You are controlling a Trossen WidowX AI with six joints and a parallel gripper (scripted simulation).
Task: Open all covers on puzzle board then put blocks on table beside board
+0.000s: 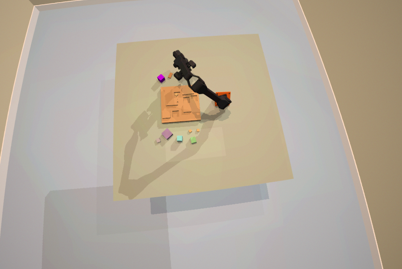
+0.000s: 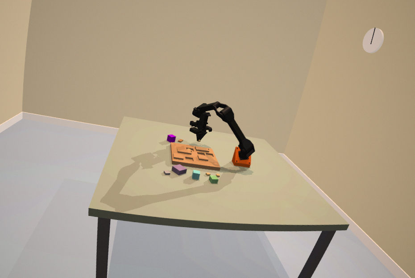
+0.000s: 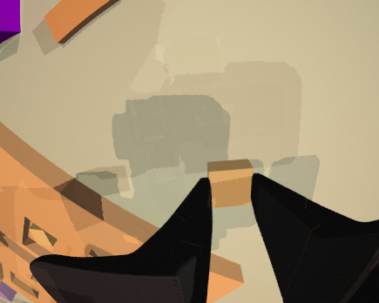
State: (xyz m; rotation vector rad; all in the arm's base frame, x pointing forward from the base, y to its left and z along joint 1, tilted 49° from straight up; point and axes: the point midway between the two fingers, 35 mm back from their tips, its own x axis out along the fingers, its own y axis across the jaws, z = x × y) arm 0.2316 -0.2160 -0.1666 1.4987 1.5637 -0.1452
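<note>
Now: the flat orange block 120 mm ahead of my gripper tip, 50 mm to the right of it and 30 mm below it. From my gripper tip the other things lie so: magenta cube: 200 mm ahead, 30 mm to the right, 20 mm below; then mauve block: 430 mm to the left, 230 mm ahead, 20 mm below; then cyan block: 490 mm to the left, 150 mm ahead, 20 mm below.
</note>
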